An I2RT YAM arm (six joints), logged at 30 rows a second.
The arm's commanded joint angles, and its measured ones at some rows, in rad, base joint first. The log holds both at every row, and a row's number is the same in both.
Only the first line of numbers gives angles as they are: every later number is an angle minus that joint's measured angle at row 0.
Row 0, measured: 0.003 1.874 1.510 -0.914 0.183 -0.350
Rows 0 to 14, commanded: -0.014 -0.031 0.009 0.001 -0.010 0.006; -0.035 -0.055 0.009 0.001 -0.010 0.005; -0.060 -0.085 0.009 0.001 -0.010 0.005; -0.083 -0.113 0.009 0.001 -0.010 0.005; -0.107 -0.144 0.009 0.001 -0.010 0.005; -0.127 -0.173 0.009 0.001 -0.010 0.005; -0.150 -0.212 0.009 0.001 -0.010 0.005; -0.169 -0.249 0.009 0.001 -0.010 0.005; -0.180 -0.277 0.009 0.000 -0.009 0.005; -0.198 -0.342 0.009 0.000 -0.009 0.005; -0.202 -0.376 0.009 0.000 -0.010 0.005; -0.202 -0.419 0.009 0.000 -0.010 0.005; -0.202 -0.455 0.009 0.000 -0.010 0.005; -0.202 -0.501 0.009 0.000 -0.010 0.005; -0.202 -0.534 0.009 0.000 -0.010 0.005
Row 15, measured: -0.200 -0.420 0.000 0.000 -0.004 0.000
